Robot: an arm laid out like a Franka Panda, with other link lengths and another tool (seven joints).
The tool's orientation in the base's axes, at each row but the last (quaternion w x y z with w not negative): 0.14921, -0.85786, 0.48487, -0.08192; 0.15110, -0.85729, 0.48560, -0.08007; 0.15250, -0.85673, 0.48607, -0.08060; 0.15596, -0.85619, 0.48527, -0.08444; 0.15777, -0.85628, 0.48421, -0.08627; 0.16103, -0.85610, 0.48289, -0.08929; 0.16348, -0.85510, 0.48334, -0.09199; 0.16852, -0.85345, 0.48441, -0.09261; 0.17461, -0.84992, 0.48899, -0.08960; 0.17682, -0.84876, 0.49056, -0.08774; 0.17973, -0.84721, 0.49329, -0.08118; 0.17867, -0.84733, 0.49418, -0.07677
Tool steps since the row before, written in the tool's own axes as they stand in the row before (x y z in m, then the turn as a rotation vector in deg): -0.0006, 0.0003, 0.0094, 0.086, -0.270, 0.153; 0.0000, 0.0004, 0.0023, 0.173, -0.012, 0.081; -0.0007, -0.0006, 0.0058, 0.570, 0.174, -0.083; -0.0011, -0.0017, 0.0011, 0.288, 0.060, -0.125; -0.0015, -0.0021, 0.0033, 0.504, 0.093, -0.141; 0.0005, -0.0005, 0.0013, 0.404, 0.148, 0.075; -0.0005, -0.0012, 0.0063, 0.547, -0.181, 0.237; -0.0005, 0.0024, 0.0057, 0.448, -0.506, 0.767; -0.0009, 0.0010, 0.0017, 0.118, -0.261, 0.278; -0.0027, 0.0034, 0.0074, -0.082, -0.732, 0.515; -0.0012, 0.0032, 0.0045, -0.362, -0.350, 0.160; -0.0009, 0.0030, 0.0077, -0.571, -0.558, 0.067
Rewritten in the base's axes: 0.0021, 0.0020, -0.0090, 0.306, 0.084, -0.054; 0.0003, 0.0002, -0.0023, 0.122, -0.128, -0.074; 0.0018, 0.0019, -0.0052, 0.129, -0.588, 0.013; 0.0011, 0.0020, -0.0004, 0.063, -0.299, 0.094; 0.0019, 0.0029, -0.0023, 0.143, -0.503, 0.096; 0.0011, 0.0001, -0.0010, 0.114, -0.403, -0.125; 0.0027, 0.0022, -0.0054, 0.501, -0.337, -0.154; -0.0003, 0.0004, -0.0062, 0.879, 0.007, -0.522; -0.0007, 0.0007, -0.0019, 0.358, 0.077, -0.158; -0.0017, 0.0024, -0.0081, 0.712, 0.515, -0.190; -0.0018, 0.0006, -0.0053, 0.152, 0.506, 0.001; -0.0005, 0.0012, -0.0082, 0.187, 0.759, 0.176
